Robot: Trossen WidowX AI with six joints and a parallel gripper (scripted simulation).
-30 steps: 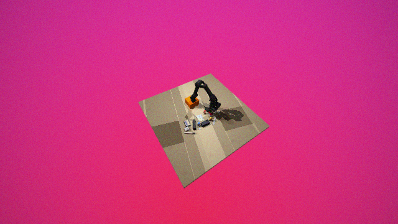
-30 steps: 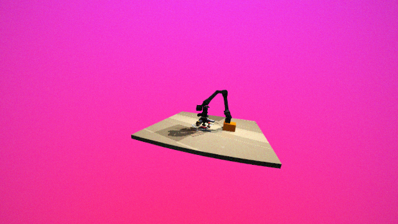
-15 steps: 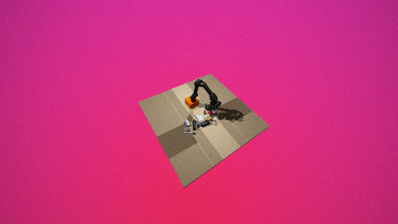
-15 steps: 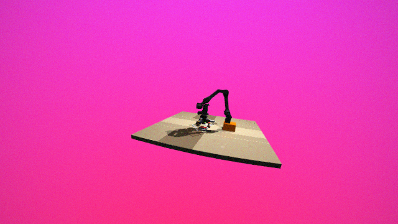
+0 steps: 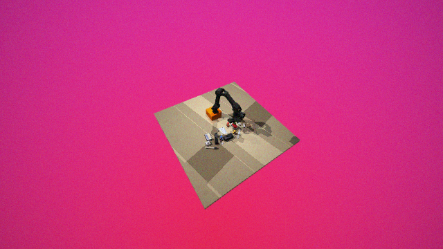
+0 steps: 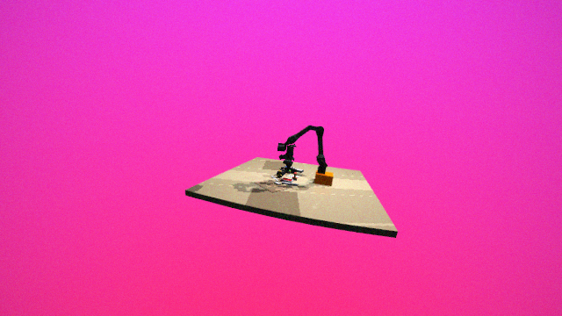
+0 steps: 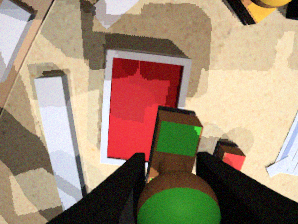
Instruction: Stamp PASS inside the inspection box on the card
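My gripper tip is now 150 mm to the left of the white card, 90 mm above it and 20 mm past it. Also, from my gripper tip: stamp 70 mm below, 50 mm to the right, 50 mm behind; then ink pad 80 mm below, 20 mm to the left; then stamp with blue knob 230 mm to the right, 70 mm below, 70 mm ahead.
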